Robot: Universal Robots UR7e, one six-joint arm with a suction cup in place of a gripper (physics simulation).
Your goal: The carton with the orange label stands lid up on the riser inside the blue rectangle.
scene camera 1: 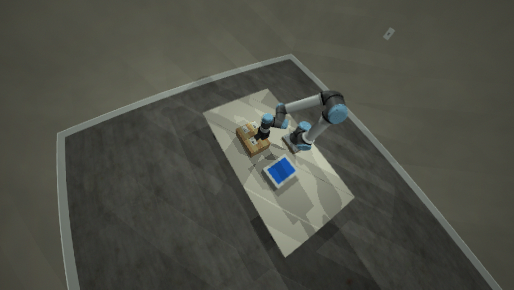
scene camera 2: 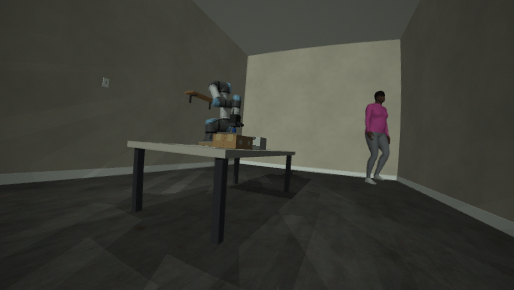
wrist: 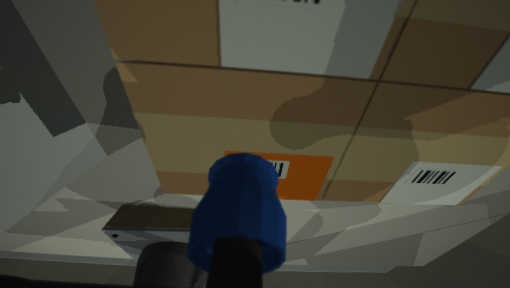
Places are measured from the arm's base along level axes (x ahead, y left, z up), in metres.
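Where they show: hand at its tool point: [scene camera 2: 234, 132] [wrist: 243, 182]; arm's base at its link origin: [scene camera 1: 296, 138] [scene camera 2: 211, 141] [wrist: 179, 255].
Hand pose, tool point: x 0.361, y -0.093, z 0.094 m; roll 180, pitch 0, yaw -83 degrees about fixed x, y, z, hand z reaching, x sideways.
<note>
Each offset is from my tool point to the centre of the thing. "pt": to the spot under its first point.
Four brown cartons @[pt 0.053 m right, 0.108 m ahead, 0.029 m down] [scene camera 1: 248, 138] @[0.128 m right, 0.118 m ahead, 0.085 m down] [scene camera 2: 231, 141] stand packed in a square on the table. In the wrist view the near left carton @[0.001 m right, 0.004 m back, 0.085 m down] [wrist: 231, 118] bears the orange label @[0.029 m right, 0.026 m back, 0.034 m down] [wrist: 306, 175] and stands lid up. My suction cup [wrist: 243, 161] [scene camera 1: 261, 136] [scene camera 2: 234, 128] hangs just above this carton near its label, and it carries nothing. The orange label is hidden by the arm in scene camera 1. The riser @[0.331 m left, 0.028 m back, 0.076 m down] [scene camera 1: 268, 175] [scene camera 2: 259, 142] with the blue rectangle @[0.331 m left, 0.028 m back, 0.016 m down] [scene camera 1: 280, 170] stands a short way from the cartons and nothing is on it.
Three neighbouring cartons carry white labels, one to the right [wrist: 435, 179] and one behind [wrist: 274, 32]. The arm's base [scene camera 1: 296, 142] stands on the table [scene camera 1: 305, 216] [scene camera 2: 172, 147] beside the cartons. A person in pink [scene camera 2: 376, 122] walks by the far wall. A shelf [scene camera 2: 197, 95] hangs on the wall.
</note>
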